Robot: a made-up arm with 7 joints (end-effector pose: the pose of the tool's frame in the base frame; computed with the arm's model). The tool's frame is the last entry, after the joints. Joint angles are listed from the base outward.
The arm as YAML. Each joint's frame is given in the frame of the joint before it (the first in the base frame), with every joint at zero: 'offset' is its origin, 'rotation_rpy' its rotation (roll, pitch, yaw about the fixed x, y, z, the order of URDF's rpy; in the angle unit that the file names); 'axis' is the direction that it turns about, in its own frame. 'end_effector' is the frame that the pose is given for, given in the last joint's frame.
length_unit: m
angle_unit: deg
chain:
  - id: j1
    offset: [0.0, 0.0, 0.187]
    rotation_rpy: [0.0, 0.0, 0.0]
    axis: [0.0, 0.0, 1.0]
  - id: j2
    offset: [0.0, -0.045, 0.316]
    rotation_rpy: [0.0, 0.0, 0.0]
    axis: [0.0, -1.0, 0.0]
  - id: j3
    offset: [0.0, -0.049, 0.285]
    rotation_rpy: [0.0, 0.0, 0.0]
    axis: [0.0, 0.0, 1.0]
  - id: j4
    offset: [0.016, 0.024, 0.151]
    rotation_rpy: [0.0, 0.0, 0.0]
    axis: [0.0, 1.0, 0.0]
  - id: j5
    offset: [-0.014, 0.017, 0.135]
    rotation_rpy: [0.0, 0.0, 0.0]
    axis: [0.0, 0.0, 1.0]
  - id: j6
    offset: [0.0, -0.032, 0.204]
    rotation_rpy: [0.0, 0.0, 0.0]
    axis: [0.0, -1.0, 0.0]
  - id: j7
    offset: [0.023, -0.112, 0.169]
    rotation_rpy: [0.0, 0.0, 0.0]
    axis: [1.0, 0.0, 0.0]
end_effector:
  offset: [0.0, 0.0, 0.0]
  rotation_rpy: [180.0, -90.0, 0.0]
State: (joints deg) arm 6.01 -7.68 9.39 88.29 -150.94 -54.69 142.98
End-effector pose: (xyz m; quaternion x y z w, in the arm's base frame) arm 0.4817 0.1190 1.1072 -0.2580 -0.3789 0.8387 0.2940
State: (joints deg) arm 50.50 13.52 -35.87 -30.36 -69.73 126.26 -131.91
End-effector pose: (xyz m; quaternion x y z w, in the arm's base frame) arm -0.3191 -0.1021 1.0078 -0.0668 -0.4743 -0.1800 0.8592
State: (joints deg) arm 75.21 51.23 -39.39 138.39 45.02 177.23 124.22
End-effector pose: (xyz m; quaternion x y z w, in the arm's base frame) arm 0.1511 -0.2467 0.6760 0.3283 0.5126 -0.0444 0.7921
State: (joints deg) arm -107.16 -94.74 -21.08 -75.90 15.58 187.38 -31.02
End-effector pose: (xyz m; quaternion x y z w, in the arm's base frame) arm -0.2796 -0.4496 0.6285 -0.4631 0.3846 0.4596 0.6529
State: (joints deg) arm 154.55 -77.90 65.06 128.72 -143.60 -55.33 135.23
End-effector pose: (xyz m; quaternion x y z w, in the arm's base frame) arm -0.4933 -0.1738 0.4375 -0.2916 -0.6324 -0.3411 0.6313
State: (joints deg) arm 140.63 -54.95 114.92 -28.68 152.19 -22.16 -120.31
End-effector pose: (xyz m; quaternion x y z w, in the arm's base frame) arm -0.2486 0.7169 1.0653 -0.1391 0.7880 -0.0537 0.5974
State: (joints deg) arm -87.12 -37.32 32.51 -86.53 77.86 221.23 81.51
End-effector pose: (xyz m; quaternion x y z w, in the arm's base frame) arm -0.0893 -0.2061 1.0967 0.6386 -0.6756 0.1624 0.3309
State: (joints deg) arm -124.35 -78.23 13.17 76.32 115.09 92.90 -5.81
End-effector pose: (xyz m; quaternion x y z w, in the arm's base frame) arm -0.2758 -0.3106 0.1750 0.4443 0.8664 -0.2186 0.0643
